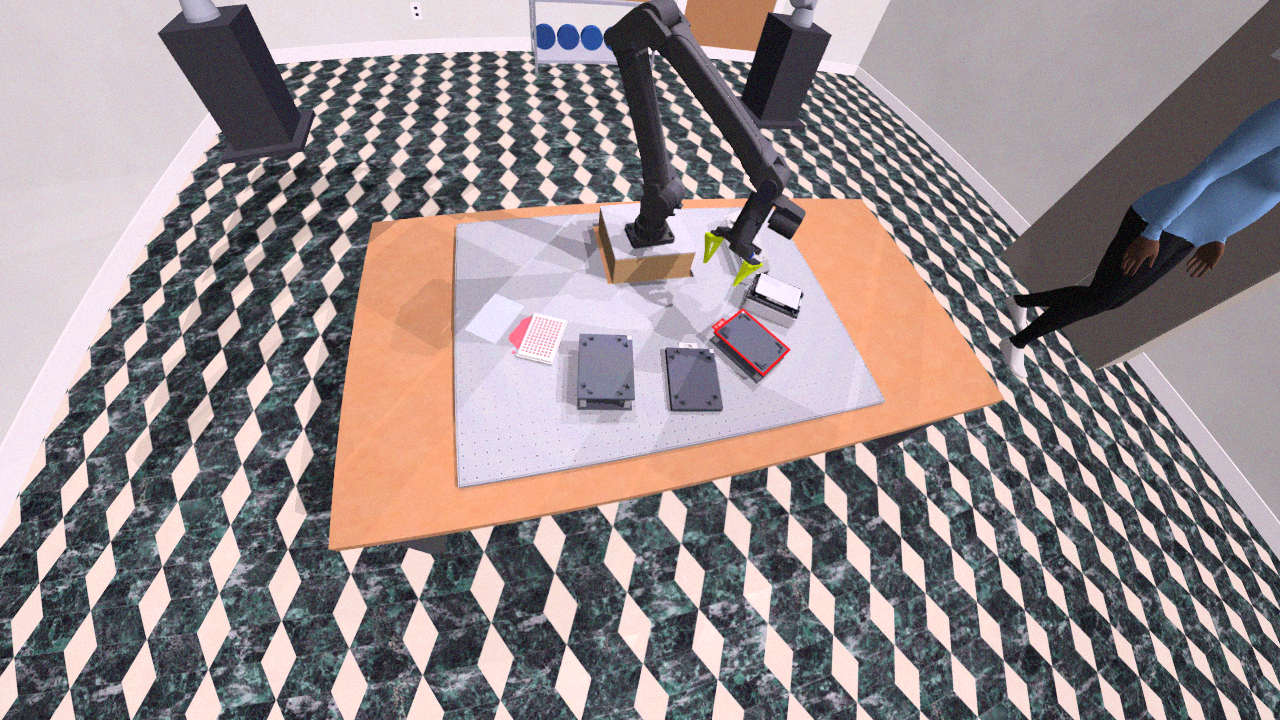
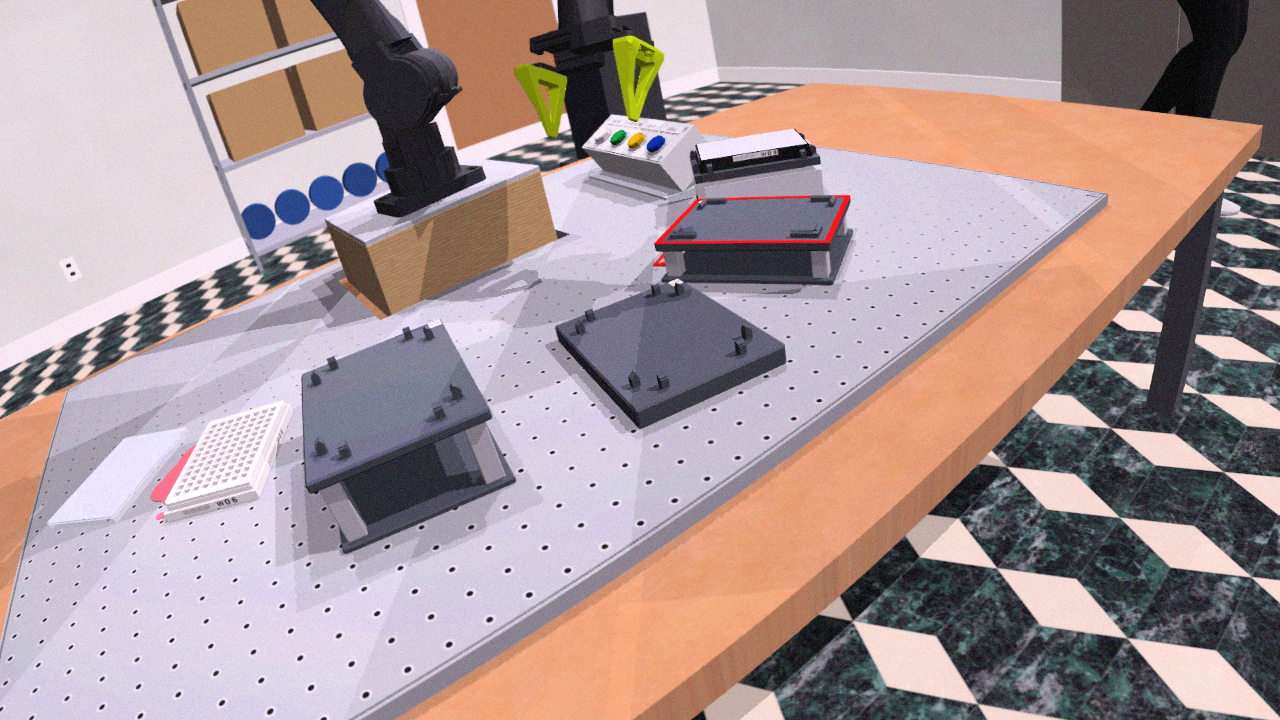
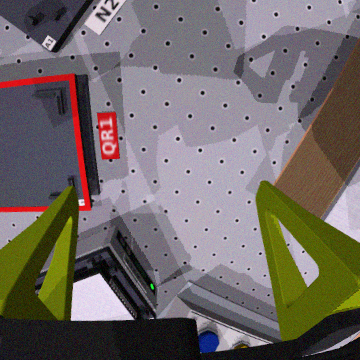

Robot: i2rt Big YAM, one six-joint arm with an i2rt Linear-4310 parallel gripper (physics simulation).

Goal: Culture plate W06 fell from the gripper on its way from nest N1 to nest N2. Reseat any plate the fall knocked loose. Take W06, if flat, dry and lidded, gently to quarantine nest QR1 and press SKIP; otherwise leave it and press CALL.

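Frame: origin at the arm's base, x ahead, y left, z up, level; millimetres.
Seen in the pictures: gripper, between the fingertips: [image 1: 719,274] [image 2: 591,129] [image 3: 169,191]; arm's base, origin of its link: [image 1: 649,235] [image 2: 431,195].
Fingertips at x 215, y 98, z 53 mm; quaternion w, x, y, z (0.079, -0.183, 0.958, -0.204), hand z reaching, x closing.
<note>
Offsets run from my fingertips to a thing's middle.
Plate W06 {dx -2, dy -432, dz -133 mm} [image 1: 541,338] [image 2: 223,458] lies upright on the perforated board with its wells uncovered. Its clear lid {dx -88, dy -534, dz -136 mm} [image 1: 494,318] [image 2: 119,474] lies apart from it, and a pink-red spill {dx -22, dy -491, dz -139 mm} [image 1: 520,332] [image 2: 171,476] shows at the plate's edge. The red-rimmed nest QR1 {dx +144, dy +63, dz -117 mm} [image 1: 751,342] [image 2: 756,221] [image 3: 30,145] is empty. The low nest N2 {dx +193, dy -115, dz -127 mm} [image 1: 692,380] [image 2: 671,349] [image 3: 30,15] is empty. The button box {dx -188, dy +213, dz -98 mm} [image 2: 646,161] has blue, yellow and green buttons; its labels are unreadable. My gripper [image 1: 723,272] [image 2: 593,128] [image 3: 169,191] is open and empty, above the board near the box.
A white-topped black plate {dx +27, dy +195, dz -78 mm} [image 1: 776,290] [image 2: 751,146] [image 3: 97,299] sits on a holder beside the button box; its exact seating is unclear. An empty raised nest {dx +135, dy -315, dz -106 mm} [image 1: 605,368] [image 2: 393,402] stands beside W06. The arm's wooden base block [image 1: 651,264] [image 2: 452,250] [image 3: 327,145] stands at the back. A person stands beyond the table.
</note>
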